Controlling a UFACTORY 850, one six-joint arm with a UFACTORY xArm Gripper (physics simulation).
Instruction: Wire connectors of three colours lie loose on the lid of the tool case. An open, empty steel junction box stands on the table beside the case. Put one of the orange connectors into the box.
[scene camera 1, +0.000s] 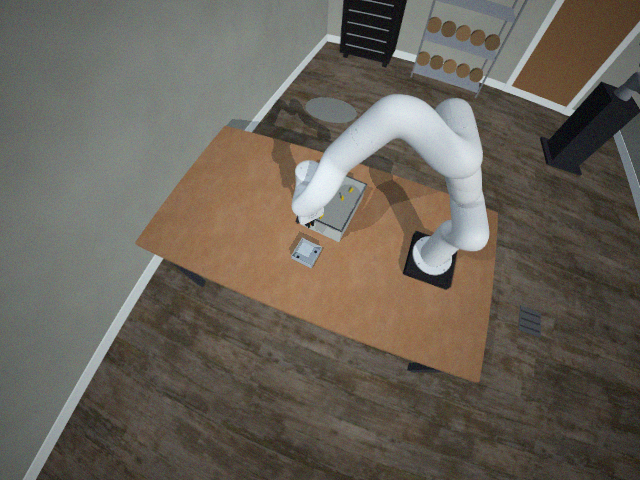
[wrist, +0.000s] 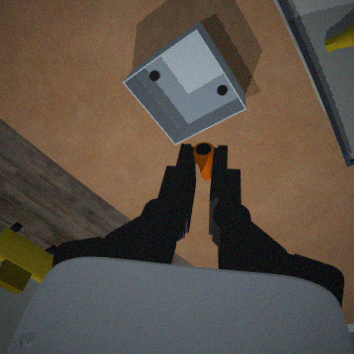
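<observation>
My gripper (scene camera 1: 310, 224) (wrist: 204, 163) is shut on an orange connector (wrist: 205, 169), held between the fingertips with its dark round open end facing the camera. The open steel junction box (scene camera 1: 301, 259) (wrist: 157, 107) stands on the table, just ahead of the fingertips in the wrist view. No connector shows inside it. The fingertips are above table level, beside the box and not over it. The tool case (scene camera 1: 338, 214) (wrist: 340, 95) stands beside the box, partly hidden by the arm. Yellow connectors (scene camera 1: 341, 197) (wrist: 341, 41) lie on its lid.
The case's raised lid edge (wrist: 320, 90) is at the right in the wrist view. The brown table (scene camera 1: 232, 206) extends around box and case. The arm's base plate (scene camera 1: 442, 281) is at the table's right end. A yellow blocky object (wrist: 25, 254) shows at the wrist view's lower left.
</observation>
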